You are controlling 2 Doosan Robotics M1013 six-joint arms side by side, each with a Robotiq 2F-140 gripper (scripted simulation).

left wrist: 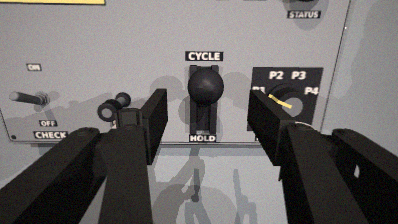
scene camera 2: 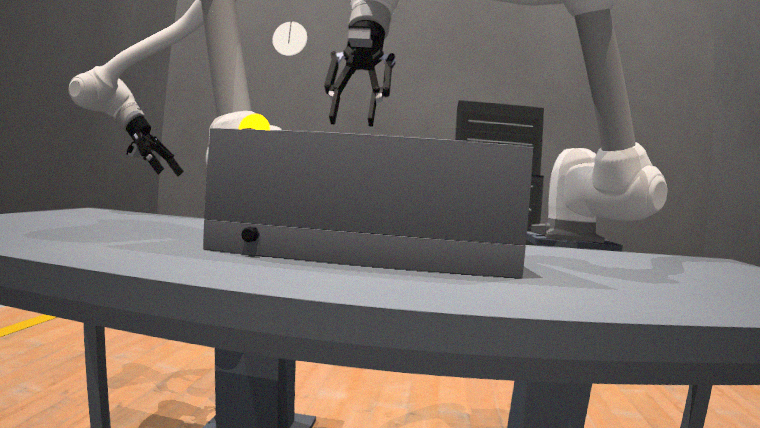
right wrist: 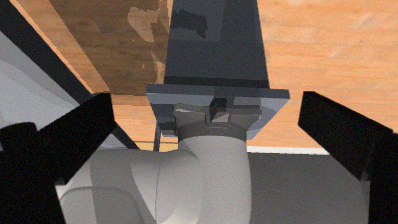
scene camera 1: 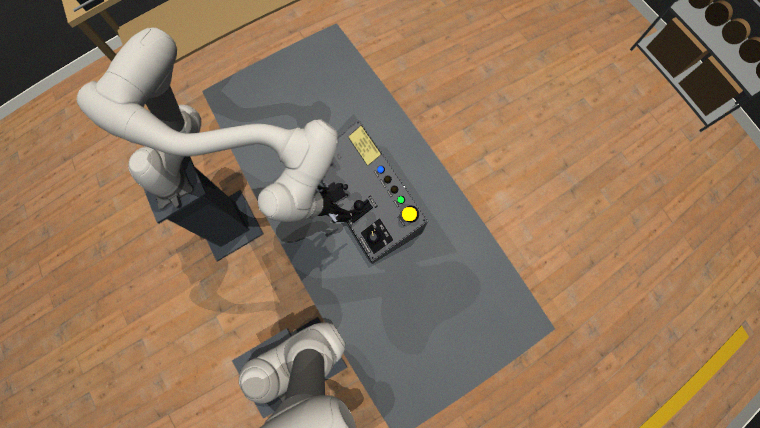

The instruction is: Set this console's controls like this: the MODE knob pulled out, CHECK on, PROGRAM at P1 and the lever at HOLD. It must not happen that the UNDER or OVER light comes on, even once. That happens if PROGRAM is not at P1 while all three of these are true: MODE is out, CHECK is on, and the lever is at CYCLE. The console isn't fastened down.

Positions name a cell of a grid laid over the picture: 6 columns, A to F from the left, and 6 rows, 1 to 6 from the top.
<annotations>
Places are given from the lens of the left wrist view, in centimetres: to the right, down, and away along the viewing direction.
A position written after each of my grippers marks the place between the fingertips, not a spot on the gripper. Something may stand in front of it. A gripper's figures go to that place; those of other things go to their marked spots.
my left gripper (left wrist: D3): 1, -1, 17
grey console (left wrist: B2): -18, -7, 30
</annotations>
